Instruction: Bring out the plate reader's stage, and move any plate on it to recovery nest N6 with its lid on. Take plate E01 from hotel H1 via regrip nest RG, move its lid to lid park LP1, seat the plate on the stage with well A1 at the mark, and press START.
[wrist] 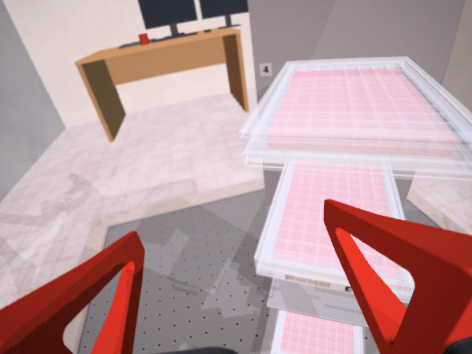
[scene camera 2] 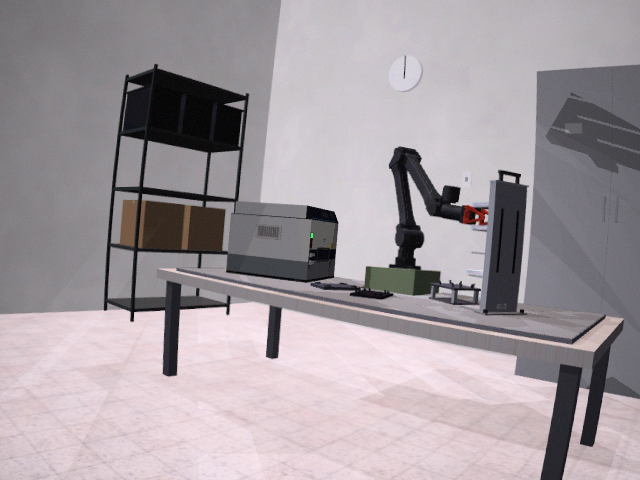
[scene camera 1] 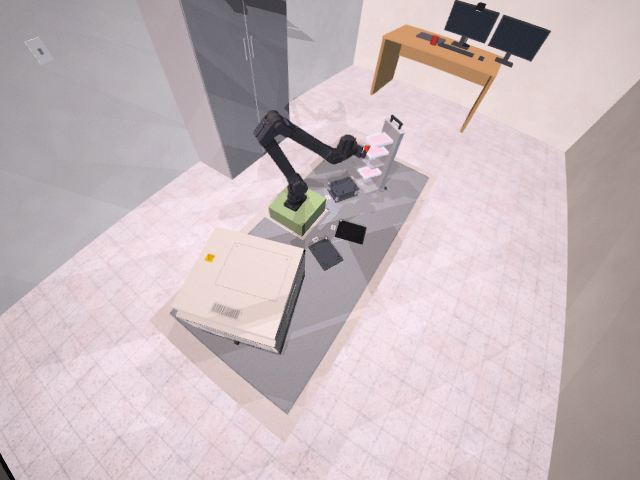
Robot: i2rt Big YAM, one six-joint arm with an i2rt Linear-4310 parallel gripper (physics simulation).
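Pixels of known places: gripper, fingertip midpoint: [wrist: 231, 226] [scene camera 1: 362, 142]; arm's base at its link origin: [scene camera 2: 404, 268] [scene camera 1: 295, 201].
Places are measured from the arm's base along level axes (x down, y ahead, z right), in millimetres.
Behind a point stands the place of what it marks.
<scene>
The plate hotel [scene camera 1: 394, 147] @[x -244, y 355, z -463 mm] [scene camera 2: 505, 242] @[x -142, y 327, z -517 mm] stands upright at the table's far end. In the wrist view, a pink plate [wrist: 360, 100] @[x -273, y 252, z -419 mm] sits at level 4, another plate [wrist: 325, 215] is below it, and a third plate [wrist: 320, 335] @[x -39, y 249, z -416 mm] is lower. Their labels are cut off or unreadable, so I cannot tell which is E01. My gripper [scene camera 1: 366, 149] @[x -224, y 184, z -418 mm] [scene camera 2: 484, 215] @[x -224, y 184, z -418 mm] [wrist: 231, 226] @[x -224, y 184, z -418 mm] is open and empty at the hotel's upper levels; its right finger overlaps the middle plate in view. The plate reader [scene camera 1: 253, 279] @[x -233, y 187, z 550 mm] [scene camera 2: 281, 240] @[x -76, y 301, z 446 mm] shows a green light; its stage does not show.
A raised dark nest [scene camera 1: 343, 189] @[x 31, y 177, z -269 mm] [scene camera 2: 454, 286] @[x 31, y 200, z -307 mm] stands between the arm's green base [scene camera 1: 297, 210] @[x -1, y 45, z 48 mm] [scene camera 2: 400, 280] @[x 41, y 134, z -50 mm] and the hotel. Two low dark holders [scene camera 1: 325, 253] @[x 79, y 294, z 159 mm] [scene camera 1: 351, 231] @[x 82, y 350, z -48 mm] lie between base and reader; their labels are unreadable. A desk [scene camera 1: 439, 54] [wrist: 170, 65] is beyond the table.
</scene>
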